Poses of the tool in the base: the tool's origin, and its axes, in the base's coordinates. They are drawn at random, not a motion.
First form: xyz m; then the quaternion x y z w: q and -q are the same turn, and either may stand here.
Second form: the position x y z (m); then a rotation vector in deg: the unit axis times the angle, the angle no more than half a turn. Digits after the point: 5 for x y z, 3 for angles.
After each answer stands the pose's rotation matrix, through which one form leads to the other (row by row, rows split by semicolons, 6 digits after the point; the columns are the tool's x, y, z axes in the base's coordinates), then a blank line. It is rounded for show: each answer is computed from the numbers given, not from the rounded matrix.
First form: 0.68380, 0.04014, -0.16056, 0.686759, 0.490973, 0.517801, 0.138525
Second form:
0.68380, 0.04014, -0.16056, 113.777, 81.341, 85.785
-0.018345 0.530904 0.847234; 0.817817 -0.479512 0.318186; 0.575185 0.698720 -0.425386

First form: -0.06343, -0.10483, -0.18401, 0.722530, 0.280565, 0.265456, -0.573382
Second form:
-0.06343, -0.10483, -0.18401, -97.033, -37.679, -35.650
0.701633 0.709849 0.061858; 0.101018 -0.185033 0.977527; 0.705342 -0.679616 -0.201532

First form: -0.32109, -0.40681, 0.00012, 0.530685, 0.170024, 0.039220, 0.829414
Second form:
-0.32109, -0.40681, 0.00012, 64.525, 20.673, 4.769
0.939107 0.115399 0.323667; 0.245517 0.433671 -0.866978; -0.240414 0.893651 0.378931

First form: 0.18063, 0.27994, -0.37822, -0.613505, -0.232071, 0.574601, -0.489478
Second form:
0.18063, 0.27994, -0.37822, 85.402, 32.305, -79.986
0.231954 0.847262 -0.477854; -0.277756 -0.413109 -0.867291; -0.932228 0.333898 0.139510

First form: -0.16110, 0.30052, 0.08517, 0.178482, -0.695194, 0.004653, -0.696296
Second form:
-0.16110, 0.30052, 0.08517, -22.812, 88.855, -0.595
0.033368 -0.241679 0.969782; -0.254639 0.936245 0.242083; -0.966460 -0.255022 -0.030301

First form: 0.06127, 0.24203, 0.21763, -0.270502, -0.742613, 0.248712, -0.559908
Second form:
0.06127, 0.24203, 0.21763, 36.533, 100.294, -33.590
-0.226663 0.680268 0.697036; 0.123245 0.729942 -0.672306; -0.966144 -0.066481 -0.249291

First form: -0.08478, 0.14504, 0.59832, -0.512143, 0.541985, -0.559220, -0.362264
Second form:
-0.08478, 0.14504, 0.59832, 75.563, -79.966, 82.509
-0.212949 -0.960318 0.180118; -0.149977 -0.150034 -0.977239; 0.965484 -0.235116 -0.112076

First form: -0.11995, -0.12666, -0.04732, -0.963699, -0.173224, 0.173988, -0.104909
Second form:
-0.11995, -0.12666, -0.04732, 162.757, 29.255, -29.385
0.879443 0.370377 -0.298999; 0.297366 -0.917975 -0.262479; -0.371690 0.141924 -0.917445

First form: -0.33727, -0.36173, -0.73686, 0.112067, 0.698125, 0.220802, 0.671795
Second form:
-0.33727, -0.36173, -0.73686, 14.462, 90.090, 28.493
-0.072265 -0.140194 0.987483; 0.453141 0.877375 0.157723; -0.888505 0.458867 0.000125

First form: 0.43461, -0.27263, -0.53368, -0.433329, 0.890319, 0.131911, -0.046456
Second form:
0.43461, -0.27263, -0.53368, 75.773, -155.684, -23.066
-0.620136 -0.759346 -0.197043; -0.783858 0.589651 0.194624; -0.031600 0.275147 -0.960883

